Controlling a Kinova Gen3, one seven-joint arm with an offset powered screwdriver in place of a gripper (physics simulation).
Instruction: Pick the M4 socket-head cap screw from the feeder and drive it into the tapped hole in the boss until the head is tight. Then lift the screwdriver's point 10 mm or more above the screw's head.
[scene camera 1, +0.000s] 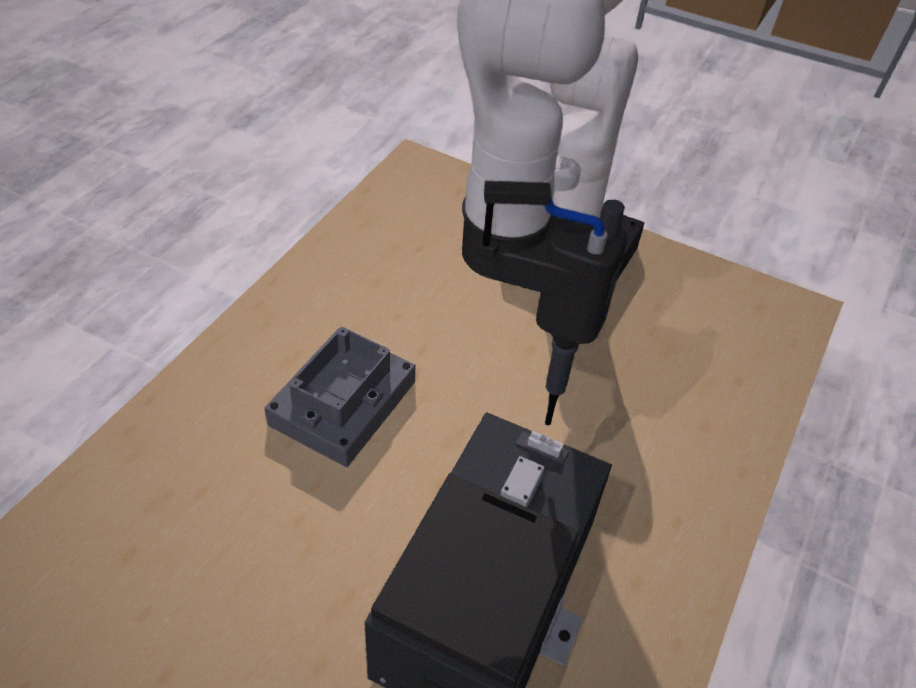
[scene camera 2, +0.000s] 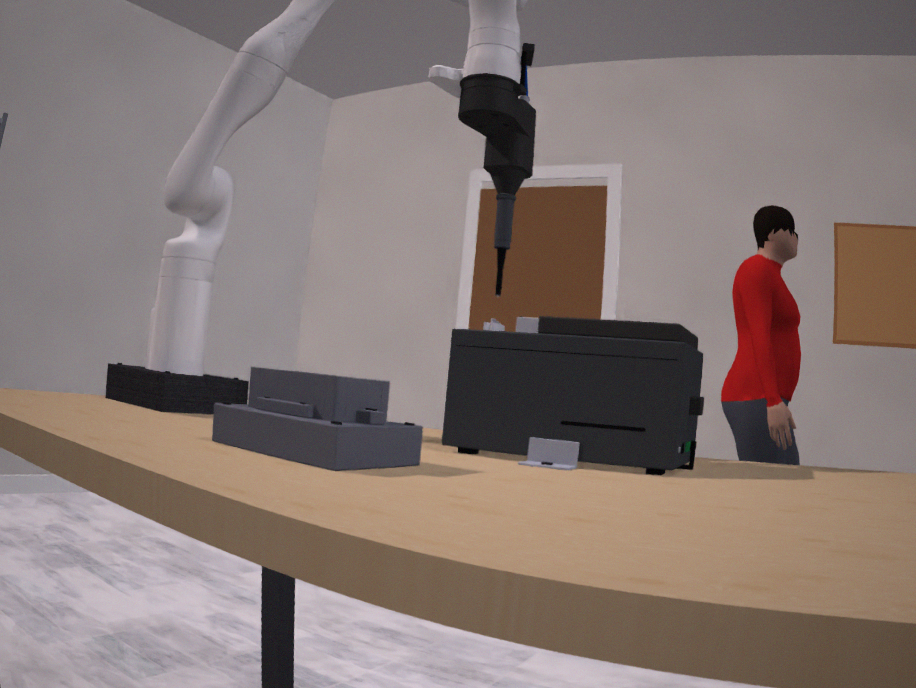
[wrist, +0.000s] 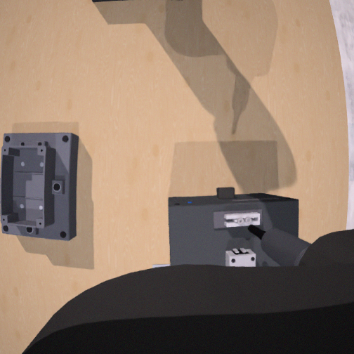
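My screwdriver (scene camera 1: 547, 422) (scene camera 2: 498, 292) (wrist: 251, 228) points down with its black bit above the near end of the dark feeder (scene camera 1: 473, 562) (scene camera 2: 562, 385) (wrist: 195, 240). A gap shows under the point in the scene camera 2 view. No screw can be made out on the point. A pale pick-up block (scene camera 1: 545, 444) (scene camera 2: 493, 325) (wrist: 242, 220) sits on the feeder; small round shapes show on it in the wrist view, too small to name as the screw. The grey housing (scene camera 1: 348, 448) (scene camera 2: 377, 450) (wrist: 70, 200) has two bosses with dark holes; I cannot tell which is the tapped one.
A pale plate (scene camera 1: 522, 480) (wrist: 240, 259) is raised on the feeder behind the pick-up block. A small metal bracket (scene camera 1: 562, 638) (scene camera 2: 553, 451) is beside the feeder. All stand on the wooden table (scene camera 1: 185, 473) (scene camera 2: 370, 518) (wrist: 125, 75). A person in red (scene camera 2: 762, 325) stands beyond the table.
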